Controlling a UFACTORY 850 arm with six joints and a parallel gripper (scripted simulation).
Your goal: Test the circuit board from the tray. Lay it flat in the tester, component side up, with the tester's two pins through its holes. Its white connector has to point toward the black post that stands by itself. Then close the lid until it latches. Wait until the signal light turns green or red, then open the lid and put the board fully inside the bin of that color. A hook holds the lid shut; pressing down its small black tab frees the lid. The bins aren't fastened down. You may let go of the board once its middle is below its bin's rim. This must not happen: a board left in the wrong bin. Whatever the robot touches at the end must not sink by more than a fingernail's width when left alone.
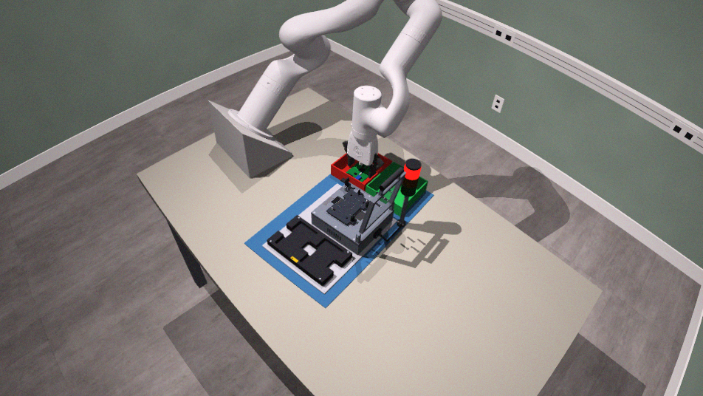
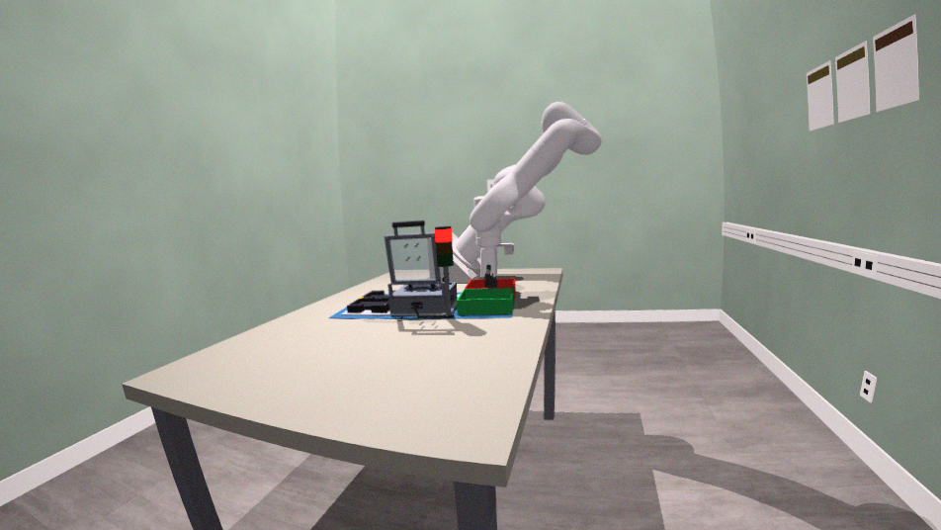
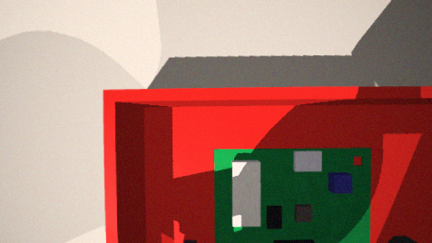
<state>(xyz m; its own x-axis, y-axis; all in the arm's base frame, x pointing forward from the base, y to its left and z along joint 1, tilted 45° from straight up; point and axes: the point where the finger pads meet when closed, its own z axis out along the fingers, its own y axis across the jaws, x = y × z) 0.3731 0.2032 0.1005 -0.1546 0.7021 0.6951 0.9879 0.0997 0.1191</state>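
Now: hand 1 cm above the red bin. Also, from my hand: black latch part: 6 cm ahead, 13 cm to the right, 7 cm above; green bin: 15 cm ahead, 2 cm to the left, 1 cm below; green circuit board: 1 cm below.
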